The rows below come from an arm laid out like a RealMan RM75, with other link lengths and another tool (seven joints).
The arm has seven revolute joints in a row. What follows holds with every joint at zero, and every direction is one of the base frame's. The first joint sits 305.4 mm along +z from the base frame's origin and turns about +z. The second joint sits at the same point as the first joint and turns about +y. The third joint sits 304.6 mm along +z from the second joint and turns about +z. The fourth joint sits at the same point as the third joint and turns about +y. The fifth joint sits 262.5 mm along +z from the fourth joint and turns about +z. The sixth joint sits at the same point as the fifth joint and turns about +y. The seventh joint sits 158.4 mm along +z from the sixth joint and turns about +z. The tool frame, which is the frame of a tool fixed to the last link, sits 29 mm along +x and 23 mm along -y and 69 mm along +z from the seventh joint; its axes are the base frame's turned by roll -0.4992, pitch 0 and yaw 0.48 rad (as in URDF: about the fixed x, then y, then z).
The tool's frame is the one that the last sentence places.
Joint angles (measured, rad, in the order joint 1, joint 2, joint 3, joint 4, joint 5, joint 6, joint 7), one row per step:
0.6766, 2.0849, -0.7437, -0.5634, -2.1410, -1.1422, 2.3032
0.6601, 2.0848, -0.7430, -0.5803, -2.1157, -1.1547, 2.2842
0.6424, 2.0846, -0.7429, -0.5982, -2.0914, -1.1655, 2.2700
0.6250, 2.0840, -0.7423, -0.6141, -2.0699, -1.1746, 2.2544
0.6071, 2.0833, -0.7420, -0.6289, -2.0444, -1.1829, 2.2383
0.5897, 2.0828, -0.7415, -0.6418, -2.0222, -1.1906, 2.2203
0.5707, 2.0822, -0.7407, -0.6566, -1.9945, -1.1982, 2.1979
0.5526, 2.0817, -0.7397, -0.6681, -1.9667, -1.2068, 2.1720
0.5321, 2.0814, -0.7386, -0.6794, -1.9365, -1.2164, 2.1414
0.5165, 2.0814, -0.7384, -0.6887, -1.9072, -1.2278, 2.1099
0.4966, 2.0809, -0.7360, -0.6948, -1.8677, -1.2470, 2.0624
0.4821, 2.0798, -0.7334, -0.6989, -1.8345, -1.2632, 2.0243
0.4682, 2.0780, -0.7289, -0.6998, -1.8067, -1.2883, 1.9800
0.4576, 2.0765, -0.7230, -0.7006, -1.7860, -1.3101, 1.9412
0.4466, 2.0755, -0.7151, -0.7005, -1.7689, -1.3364, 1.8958
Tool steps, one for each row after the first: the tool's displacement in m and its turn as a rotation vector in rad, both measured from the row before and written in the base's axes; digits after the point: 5 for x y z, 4 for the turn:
0.00052, -0.00033, 0.00523, 0.0177, 0.0129, 0.0126
0.00128, -0.00057, 0.00565, 0.0187, 0.0122, 0.0080
0.00221, -0.00089, 0.00553, 0.0183, 0.0084, 0.0079
0.00199, -0.00084, 0.00566, 0.0205, 0.0108, 0.0072
0.00259, -0.00141, 0.00505, 0.0186, 0.0072, 0.0081
0.00236, -0.00088, 0.00627, 0.0244, 0.0080, 0.0112
0.00218, -0.00141, 0.00549, 0.0228, 0.0074, 0.0136
0.00284, -0.00218, 0.00572, 0.0249, 0.0066, 0.0154
0.00047, -0.00135, 0.00482, 0.0221, 0.0061, 0.0212
0.00064, -0.00286, 0.00553, 0.0277, 0.0094, 0.0309
-0.00017, -0.00170, 0.00515, 0.0246, 0.0082, 0.0260
-0.00022, -0.00348, 0.00424, 0.0189, 0.0050, 0.0337
-0.00021, -0.00270, 0.00394, 0.0175, 0.0017, 0.0299
-0.00002, -0.00374, 0.00348, 0.0169, -0.0020, 0.0355

